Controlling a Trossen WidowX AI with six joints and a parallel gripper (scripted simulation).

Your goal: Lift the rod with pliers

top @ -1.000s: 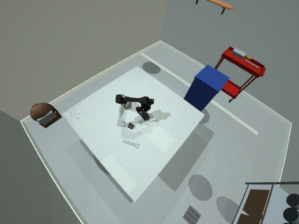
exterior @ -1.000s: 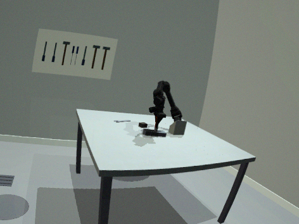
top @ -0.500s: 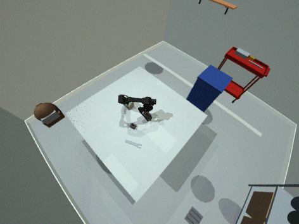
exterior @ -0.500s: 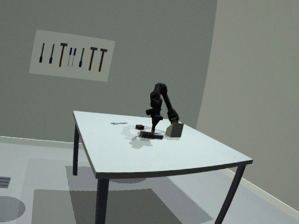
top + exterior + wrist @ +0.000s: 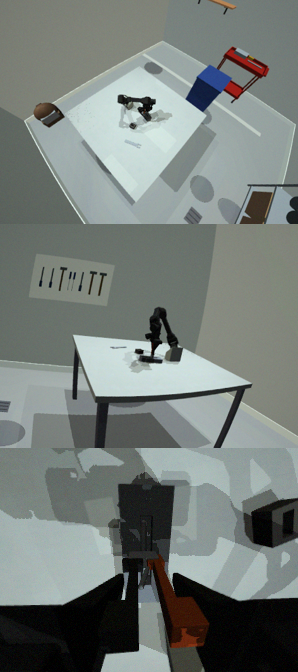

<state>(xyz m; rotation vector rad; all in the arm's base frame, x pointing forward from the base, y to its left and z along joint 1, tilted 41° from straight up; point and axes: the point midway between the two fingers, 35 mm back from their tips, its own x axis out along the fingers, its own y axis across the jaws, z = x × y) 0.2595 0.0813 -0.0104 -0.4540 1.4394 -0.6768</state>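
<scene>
My gripper tip is 8 cm above the grey channel block. Round my gripper tip: flat grey strip 19 cm ahead, 35 cm to the right, 10 cm below; then dark holster 2 cm ahead, 22 cm to the right, 9 cm below.
</scene>
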